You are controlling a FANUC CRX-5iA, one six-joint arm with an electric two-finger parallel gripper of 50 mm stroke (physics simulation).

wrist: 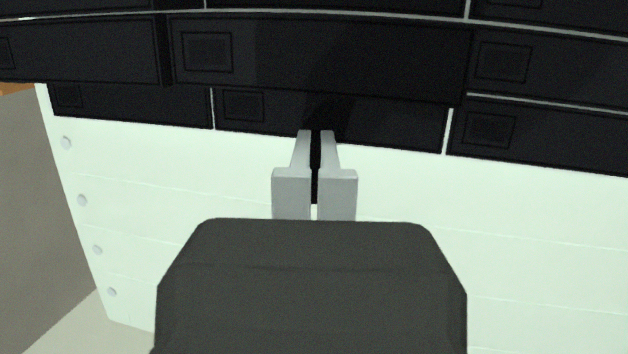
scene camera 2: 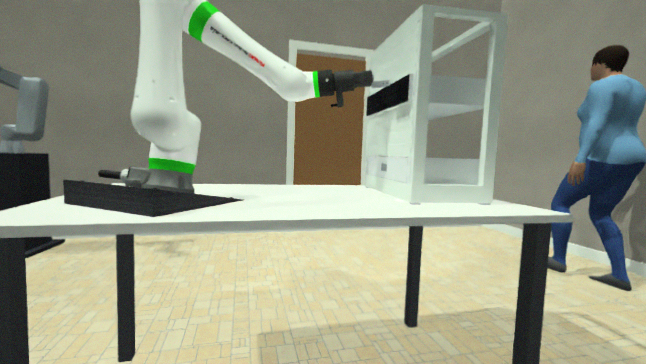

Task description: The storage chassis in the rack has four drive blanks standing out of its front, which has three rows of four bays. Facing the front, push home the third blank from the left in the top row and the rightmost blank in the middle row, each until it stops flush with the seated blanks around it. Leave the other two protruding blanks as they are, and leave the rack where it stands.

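Frame: origin at the arm's base, x ahead, y left, z up, level; centimetres.
Where they show: gripper, between the fingertips: (wrist: pixel 315 153) (scene camera 2: pixel 389 83).
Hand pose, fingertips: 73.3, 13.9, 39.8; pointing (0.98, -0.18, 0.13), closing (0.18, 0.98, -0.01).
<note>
After its pixels a point has its place, as x, y, z.
The wrist view looks upside down, with the upper rack panels at the bottom. The third blank in the top row (wrist: pixel 280 112) {73.6, 12.1, 38.1} looks level with its row neighbours. The rightmost middle-row blank (wrist: pixel 82 55) {70.3, 4.6, 35.2} stands well out, its dark side face showing, and overlaps the rack's edge. The middle-row blank beside it (wrist: pixel 380 60) {70.4, 16.5, 35.1} also stands out. The black chassis (scene camera 2: pixel 392 96) {70.4, 1.7, 32.8} shows at a steep angle in the scene view. My gripper (scene camera 2: pixel 385 83) {73.3, 13.9, 39.8} (wrist: pixel 315 153) {73.3, 13.9, 39.8} is shut and empty, its tips at the panel-side edge of the top row's third blank; contact cannot be told.
The white rack (scene camera 2: pixel 419 165) {78.0, -5.5, 10.2} stands on the white table (scene camera 2: pixel 280 210) {33.9, -17.3, -2.6}. Its flat panels (wrist: pixel 500 200) {74.7, 23.2, 42.0} adjoin the chassis. The arm's base stands on a black plate (scene camera 2: pixel 107 197) {-7.7, -18.8, 0.6} at the left. A person (scene camera 2: pixel 612 120) is behind the table at the right. A door (scene camera 2: pixel 327 135) is in the back wall.
</note>
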